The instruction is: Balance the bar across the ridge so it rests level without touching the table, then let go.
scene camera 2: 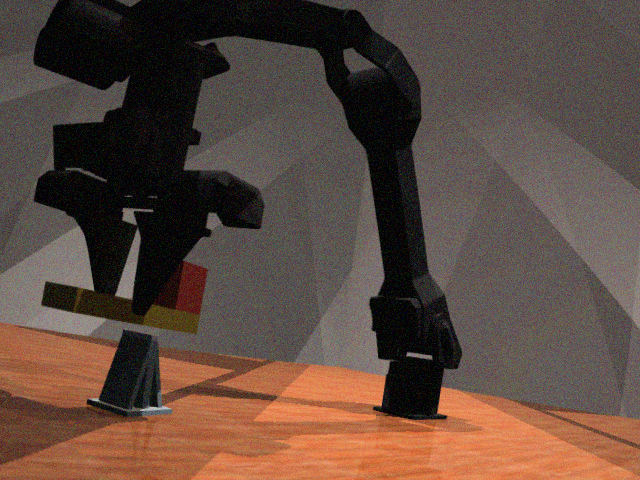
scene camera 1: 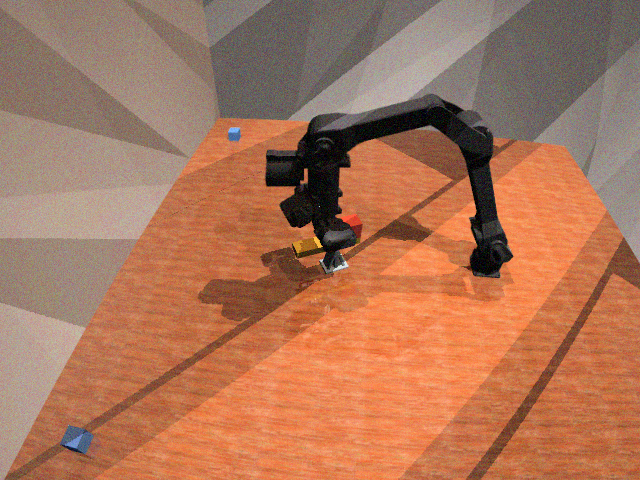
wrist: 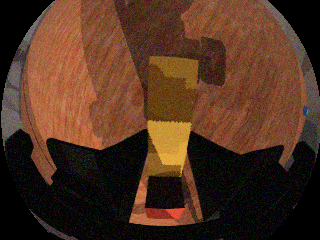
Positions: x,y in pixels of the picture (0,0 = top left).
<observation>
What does the gripper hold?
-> A bar.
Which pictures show the bar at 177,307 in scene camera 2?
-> Scene camera 2, scene camera 1 and the wrist view: all of them.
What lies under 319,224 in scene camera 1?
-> The gripper.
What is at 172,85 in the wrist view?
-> A bar.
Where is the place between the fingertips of the gripper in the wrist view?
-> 168,135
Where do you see a bar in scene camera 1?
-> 303,248
</observation>
